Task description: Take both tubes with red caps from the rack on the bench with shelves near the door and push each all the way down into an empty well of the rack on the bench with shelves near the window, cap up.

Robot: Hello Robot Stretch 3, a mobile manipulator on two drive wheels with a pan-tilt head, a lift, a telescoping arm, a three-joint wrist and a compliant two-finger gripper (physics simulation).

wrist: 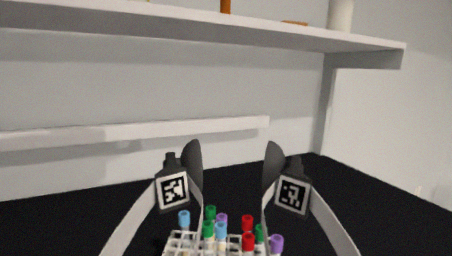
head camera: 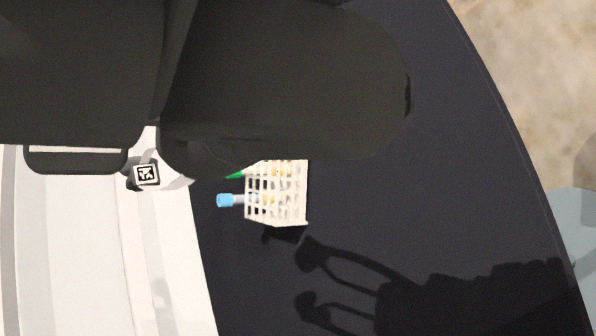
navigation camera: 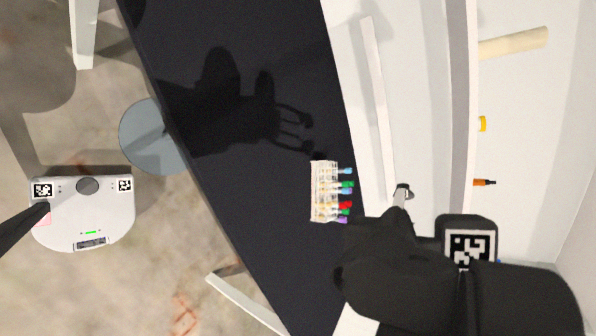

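Pixels of known places: gripper, fingertip midpoint: (wrist: 232,157) (navigation camera: 404,207); robot's base at its link origin: (navigation camera: 88,185).
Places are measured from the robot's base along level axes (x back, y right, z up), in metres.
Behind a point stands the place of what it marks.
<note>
A white wire-like rack (head camera: 303,192) @[z 0.925, x -0.032, y 0.519 m] (navigation camera: 314,192) @[z 0.921, x 0.026, y 0.534 m] (wrist: 176,233) @[z 0.970, x -0.066, y 0.607 m] stands on the dark bench top. Two tubes with red caps stand in it, cap up: the farther red cap (wrist: 247,222) @[z 1.032, x 0.062, y 0.564 m] and the nearer red cap (wrist: 248,242) @[z 1.030, x 0.060, y 0.521 m] show in the wrist view, low between the fingers' arms. In the navigation camera view the red caps (navigation camera: 345,204) @[z 1.033, x 0.055, y 0.526 m] overlap. In the head camera view the wrist hides that part of the rack. My gripper (wrist: 232,157) @[z 1.204, x 0.028, y 0.421 m] is open, with its fingertips apart, pointing toward the wall above and beyond the caps. No second rack shows.
Blue, green and purple capped tubes stand around the red ones. A wall rail (navigation camera: 380,110) @[z 1.083, x -0.299, y 0.839 m] (wrist: 150,129) @[z 1.092, x -0.203, y 0.885 m] runs behind the bench. A shelf (wrist: 200,25) @[z 1.352, x -0.036, y 0.713 m] overhangs it, bearing an orange item (navigation camera: 481,182) @[z 1.420, x 0.008, y 0.815 m] (wrist: 225,6) @[z 1.412, x 0.009, y 0.815 m] and a cream cylinder (navigation camera: 515,42) (wrist: 340,15). A round stool (navigation camera: 145,140) @[z 0.030, x -0.231, y 0.244 m] is by the bench edge.
</note>
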